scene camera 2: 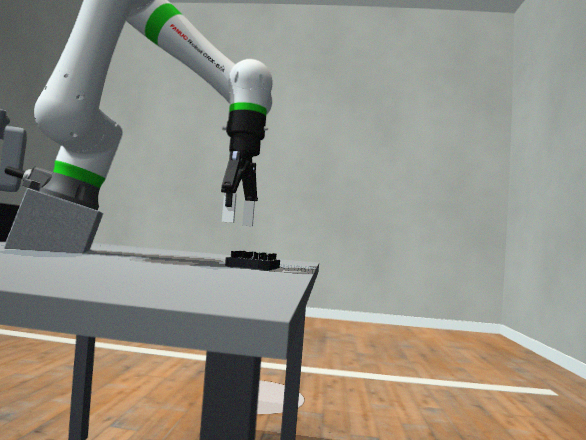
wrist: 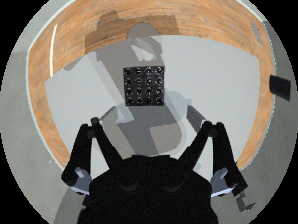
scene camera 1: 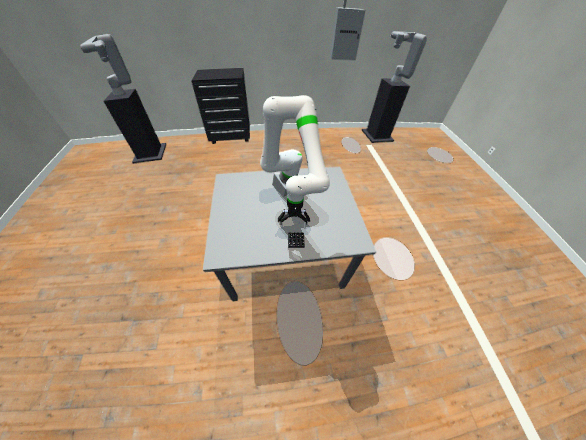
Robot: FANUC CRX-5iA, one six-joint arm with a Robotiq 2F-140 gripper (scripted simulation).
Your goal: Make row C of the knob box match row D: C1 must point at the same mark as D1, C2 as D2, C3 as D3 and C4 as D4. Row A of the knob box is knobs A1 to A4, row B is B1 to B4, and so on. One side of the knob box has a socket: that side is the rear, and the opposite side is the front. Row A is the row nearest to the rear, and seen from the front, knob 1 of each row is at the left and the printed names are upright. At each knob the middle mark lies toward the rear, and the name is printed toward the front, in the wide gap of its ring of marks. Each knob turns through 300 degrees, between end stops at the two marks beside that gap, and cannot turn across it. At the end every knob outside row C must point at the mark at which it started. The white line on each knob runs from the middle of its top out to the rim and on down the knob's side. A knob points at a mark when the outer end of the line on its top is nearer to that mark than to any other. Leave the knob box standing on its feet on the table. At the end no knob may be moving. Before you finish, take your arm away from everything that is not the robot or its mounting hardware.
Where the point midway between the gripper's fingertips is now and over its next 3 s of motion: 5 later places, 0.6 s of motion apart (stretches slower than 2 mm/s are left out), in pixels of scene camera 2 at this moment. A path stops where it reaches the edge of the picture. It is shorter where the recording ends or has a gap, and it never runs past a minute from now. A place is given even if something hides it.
The gripper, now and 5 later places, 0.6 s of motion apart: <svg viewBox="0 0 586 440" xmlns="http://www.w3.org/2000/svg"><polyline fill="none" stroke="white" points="238,224 256,231 256,233 255,240 255,248 255,250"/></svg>
